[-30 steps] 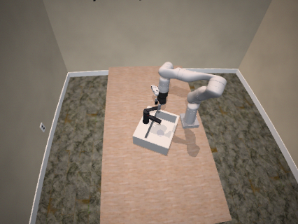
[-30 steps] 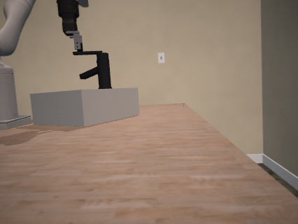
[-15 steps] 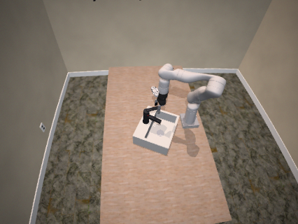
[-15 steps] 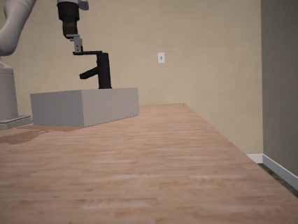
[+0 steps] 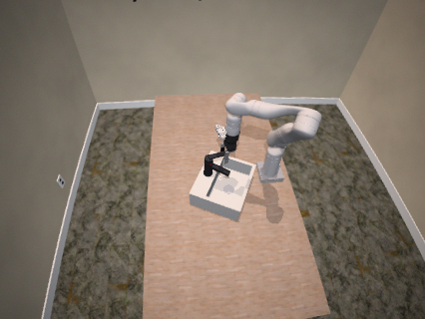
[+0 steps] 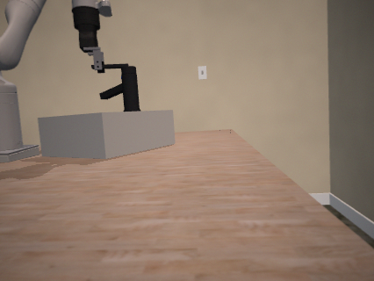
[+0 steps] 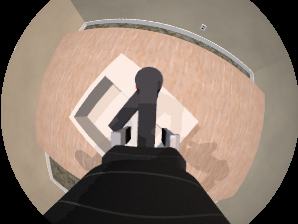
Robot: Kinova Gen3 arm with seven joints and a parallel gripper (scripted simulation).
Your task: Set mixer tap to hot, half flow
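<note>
My gripper is now 30 mm short of the lever and 10 mm to the right of it. Also, from my hand: white sink block 20 mm behind, 70 mm to the left, 230 mm below; then black mixer tap 60 mm ahead, 20 mm to the left, 50 mm below.
</note>
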